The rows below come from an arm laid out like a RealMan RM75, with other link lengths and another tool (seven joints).
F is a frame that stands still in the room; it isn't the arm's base.
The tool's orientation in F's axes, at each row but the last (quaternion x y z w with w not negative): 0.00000 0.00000 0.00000 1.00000; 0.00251 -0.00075 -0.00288 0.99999; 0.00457 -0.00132 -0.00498 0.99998; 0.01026 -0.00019 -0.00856 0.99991; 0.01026 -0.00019 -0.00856 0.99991; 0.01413 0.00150 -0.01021 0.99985; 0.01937 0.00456 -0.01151 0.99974
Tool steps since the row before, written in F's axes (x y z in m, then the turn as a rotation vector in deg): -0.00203 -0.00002 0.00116 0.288 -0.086 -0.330; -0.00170 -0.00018 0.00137 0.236 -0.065 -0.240; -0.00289 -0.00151 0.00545 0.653 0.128 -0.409; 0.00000 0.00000 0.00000 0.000 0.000 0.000; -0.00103 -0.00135 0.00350 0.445 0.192 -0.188; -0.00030 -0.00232 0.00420 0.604 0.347 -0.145; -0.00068 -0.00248 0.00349 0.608 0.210 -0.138
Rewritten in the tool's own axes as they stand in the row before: -0.00203 -0.00002 0.00116 0.288 -0.086 -0.330; -0.00170 -0.00018 0.00137 0.236 -0.065 -0.240; -0.00286 -0.00149 0.00547 0.651 0.131 -0.412; 0.00000 0.00000 0.00000 0.000 0.000 0.000; -0.00101 -0.00130 0.00353 0.442 0.196 -0.192; -0.00027 -0.00221 0.00426 0.597 0.355 -0.153; -0.00066 -0.00236 0.00358 0.604 0.219 -0.141
